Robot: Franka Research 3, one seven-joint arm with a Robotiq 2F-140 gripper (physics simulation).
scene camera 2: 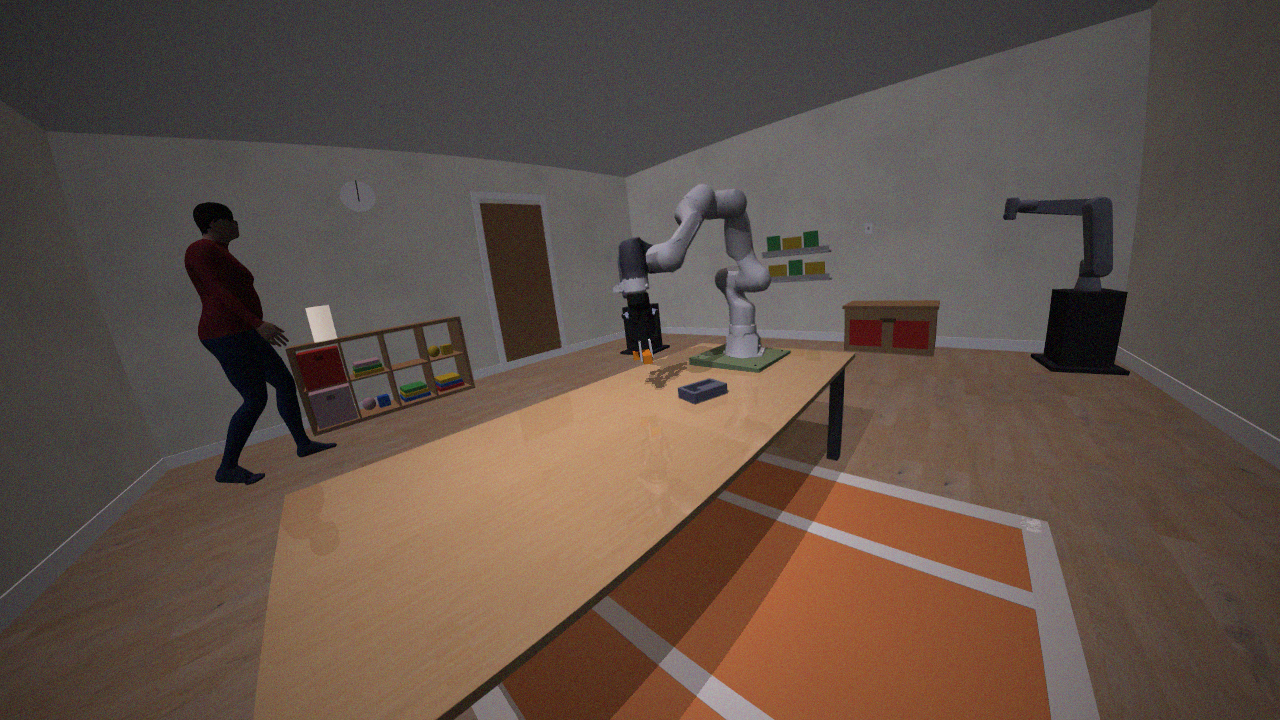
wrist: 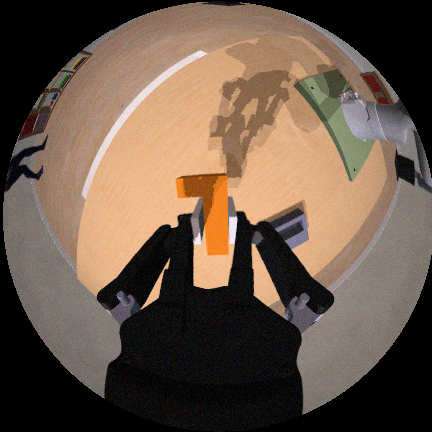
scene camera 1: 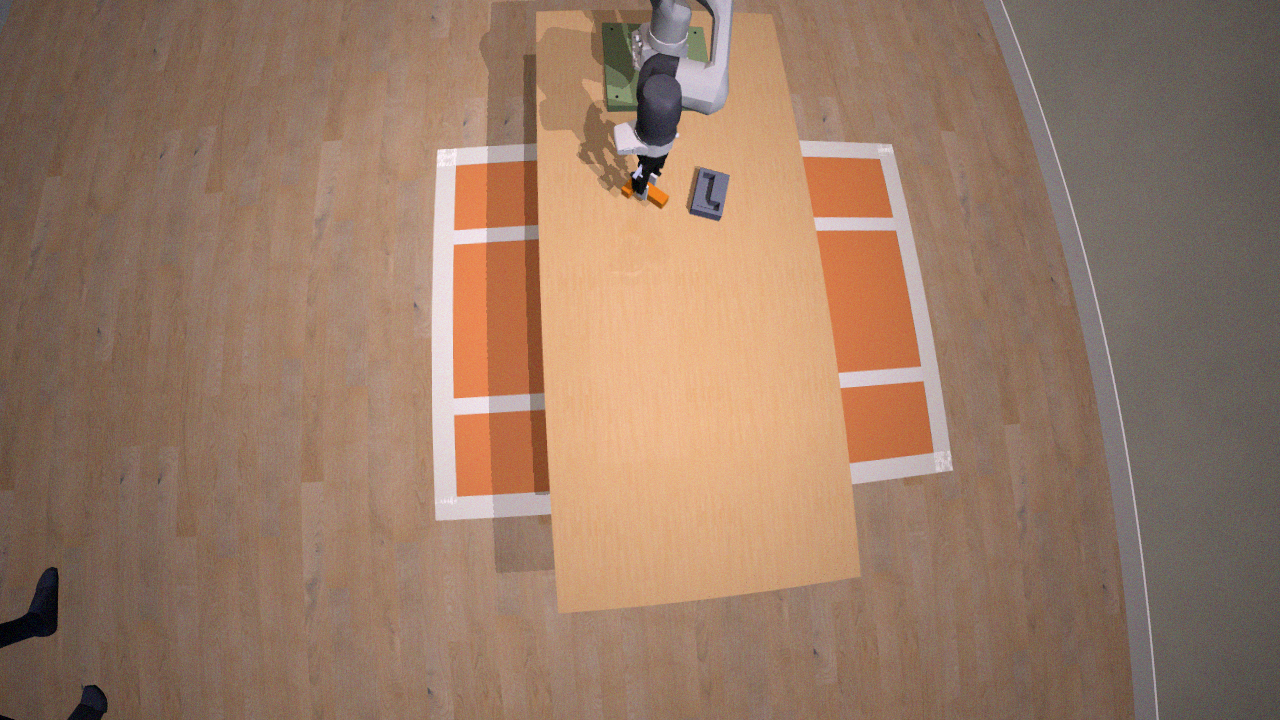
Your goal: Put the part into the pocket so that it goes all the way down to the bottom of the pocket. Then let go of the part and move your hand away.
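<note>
The part is an orange L-shaped bar (scene camera 1: 658,196) (scene camera 2: 643,357) (wrist: 218,240). My gripper (scene camera 1: 642,189) (scene camera 2: 645,350) (wrist: 215,206) is shut on its long arm, with one pad on each side. The short arm points left at the far end in the wrist view. The part is held above the table, apart from its shadow. The grey-blue block (scene camera 1: 706,214) (scene camera 2: 707,394) (wrist: 301,241) with the L-shaped pocket (scene camera 1: 713,190) lies on the table, to the right of the gripper in scene camera 1. A gripper finger hides part of the block in the wrist view.
The green base plate (scene camera 1: 621,89) (scene camera 2: 742,364) (wrist: 325,107) of the arm lies at the table's end. The wooden table (scene camera 1: 698,358) (scene camera 2: 501,501) extends away from the arm. A person (scene camera 2: 223,286) stands on the floor beyond the table's left side in scene camera 2.
</note>
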